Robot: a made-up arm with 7 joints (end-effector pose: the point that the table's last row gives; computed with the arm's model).
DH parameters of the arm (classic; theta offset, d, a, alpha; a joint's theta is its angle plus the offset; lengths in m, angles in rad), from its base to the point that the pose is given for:
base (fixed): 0 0 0 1.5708
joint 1: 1.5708 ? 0 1.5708
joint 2: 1.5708 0 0 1.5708
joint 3: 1.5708 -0.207 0 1.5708
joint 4: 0 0 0 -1.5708
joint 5: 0 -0.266 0 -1.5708
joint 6: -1.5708 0 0 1.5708
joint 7: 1.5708 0 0 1.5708
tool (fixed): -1.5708 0 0 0
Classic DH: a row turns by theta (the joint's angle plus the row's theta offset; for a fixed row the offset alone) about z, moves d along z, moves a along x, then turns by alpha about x.
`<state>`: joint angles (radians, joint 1 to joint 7).
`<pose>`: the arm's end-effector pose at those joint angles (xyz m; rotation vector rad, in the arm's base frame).
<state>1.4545 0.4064 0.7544 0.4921 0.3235 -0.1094 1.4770</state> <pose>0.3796 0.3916 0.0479 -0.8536 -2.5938 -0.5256</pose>
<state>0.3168 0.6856 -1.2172 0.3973 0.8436 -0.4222 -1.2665</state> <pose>0.1620 0.3496 -0.3796 1.4883 -0.9944 0.1207</pose>
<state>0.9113 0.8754 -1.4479 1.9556 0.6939 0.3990 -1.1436</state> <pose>0.2212 0.0635 -0.1333 0.5903 -1.5578 -0.4819</pose>
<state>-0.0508 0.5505 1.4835 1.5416 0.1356 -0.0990 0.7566</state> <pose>0.0209 0.4761 -0.0456 0.9797 -1.7661 0.0927</pose>
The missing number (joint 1, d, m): -0.138
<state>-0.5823 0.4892 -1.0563 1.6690 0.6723 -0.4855 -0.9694</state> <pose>-0.0386 0.0196 -0.2955 -0.0665 -0.7336 0.3624</pose>
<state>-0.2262 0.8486 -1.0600 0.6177 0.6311 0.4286 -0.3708</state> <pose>-0.0121 0.3672 -0.3882 0.7714 0.3315 -0.5910</pose>
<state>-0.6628 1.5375 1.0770 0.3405 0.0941 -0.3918 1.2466</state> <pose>0.0719 0.5981 0.0237 0.4387 -0.6092 -0.6114</pose>
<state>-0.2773 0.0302 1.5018 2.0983 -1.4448 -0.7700 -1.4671</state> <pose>-0.0029 0.3694 -0.0680 -2.4533 1.2261 0.5124</pose>
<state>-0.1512 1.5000 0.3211 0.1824 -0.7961 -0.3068 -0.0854</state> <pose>0.0426 0.6065 -0.0246 1.4847 0.0778 -0.8570</pose>
